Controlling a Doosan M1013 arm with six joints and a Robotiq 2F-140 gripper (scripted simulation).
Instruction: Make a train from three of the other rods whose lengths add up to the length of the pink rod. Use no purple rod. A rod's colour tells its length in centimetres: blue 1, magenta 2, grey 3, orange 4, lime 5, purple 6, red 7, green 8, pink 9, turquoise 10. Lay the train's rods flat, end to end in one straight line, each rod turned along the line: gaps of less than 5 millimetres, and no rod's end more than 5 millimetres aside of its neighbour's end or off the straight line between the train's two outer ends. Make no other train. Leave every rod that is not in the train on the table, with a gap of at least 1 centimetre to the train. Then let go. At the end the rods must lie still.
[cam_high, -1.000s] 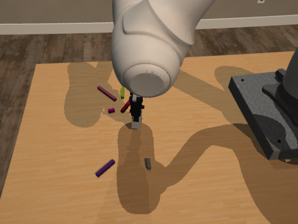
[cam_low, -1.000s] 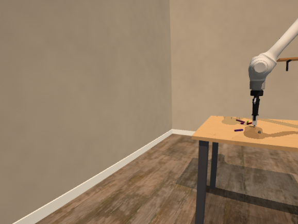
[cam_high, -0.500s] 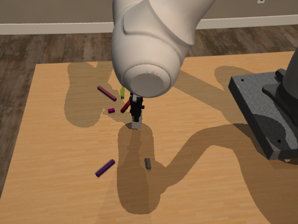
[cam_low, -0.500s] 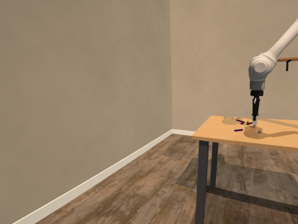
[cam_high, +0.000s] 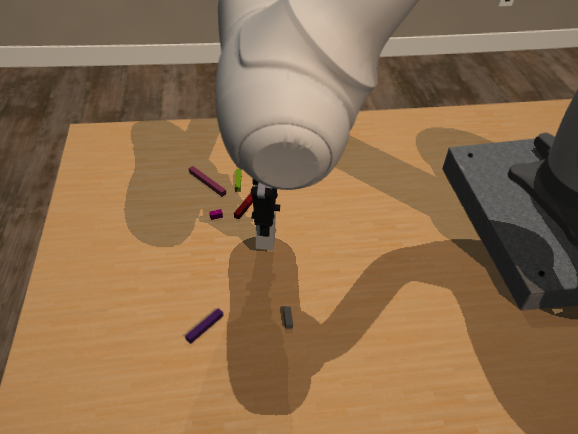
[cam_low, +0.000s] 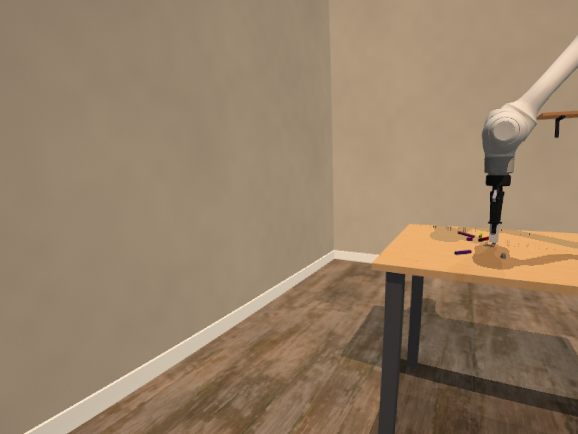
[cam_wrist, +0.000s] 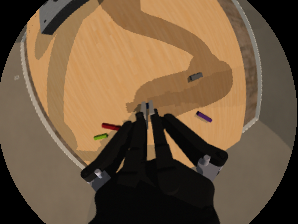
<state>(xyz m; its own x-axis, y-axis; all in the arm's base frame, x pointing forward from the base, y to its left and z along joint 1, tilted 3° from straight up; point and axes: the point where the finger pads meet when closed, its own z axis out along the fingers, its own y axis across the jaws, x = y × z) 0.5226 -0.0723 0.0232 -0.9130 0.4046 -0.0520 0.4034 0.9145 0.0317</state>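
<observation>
Now: hand 30 mm above the blue rod. From my hand the other things lie so: magenta rod (100 mm to the right, 60 mm ahead, 50 mm below); grey rod (130 mm to the left, 50 mm below); red rod (110 mm to the right, 50 mm below).
</observation>
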